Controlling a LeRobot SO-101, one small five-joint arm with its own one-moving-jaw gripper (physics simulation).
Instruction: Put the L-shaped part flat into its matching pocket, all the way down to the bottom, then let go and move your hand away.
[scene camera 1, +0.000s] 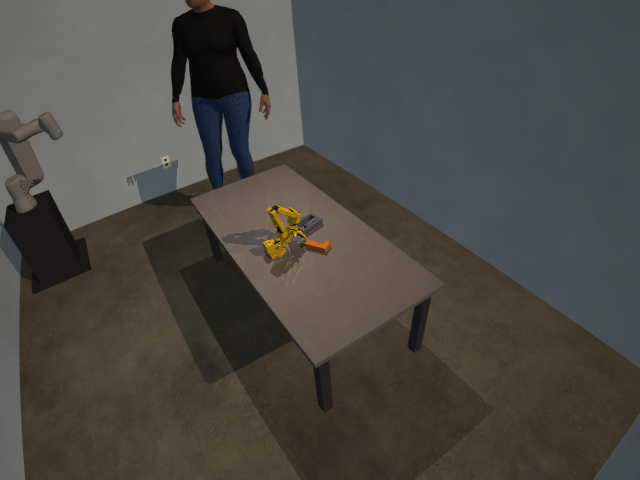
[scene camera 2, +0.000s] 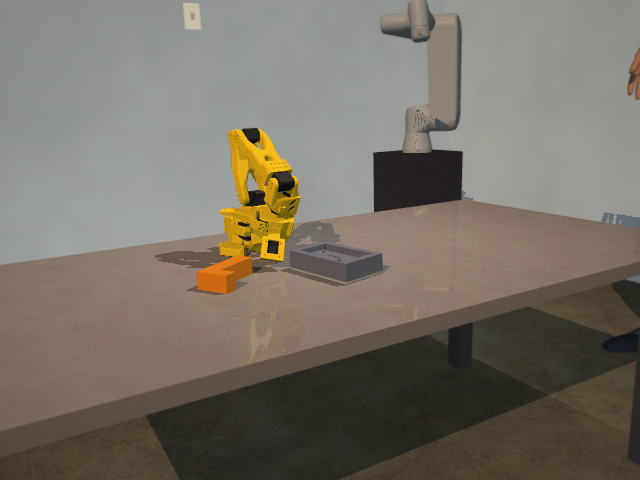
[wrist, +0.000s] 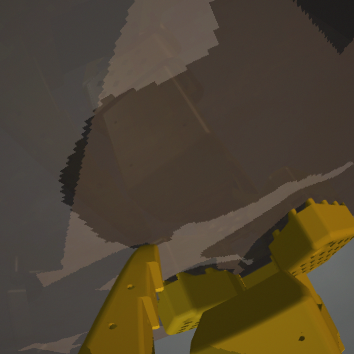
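The orange L-shaped part (scene camera 1: 317, 246) (scene camera 2: 225, 273) lies flat on the table (scene camera 1: 361, 294) (scene camera 2: 465, 248), just beside the yellow arm. The grey tray with the matching pocket (scene camera 1: 310, 222) (scene camera 2: 356, 270) stands a short way behind and to the right of the part, and its pocket is empty. My gripper (scene camera 1: 298, 238) (scene camera 2: 247, 251) (wrist: 218, 239) is open and empty. It hangs low over the table, close to the inner end of the part, between the part and the arm's base. In the wrist view I see only shaded table top beyond the jaws.
A person in a black top (scene camera 1: 216, 77) stands at the far end of the table. A grey robot arm on a black pedestal (scene camera 1: 23, 154) (scene camera 2: 429, 103) stands by the wall, away from the table.
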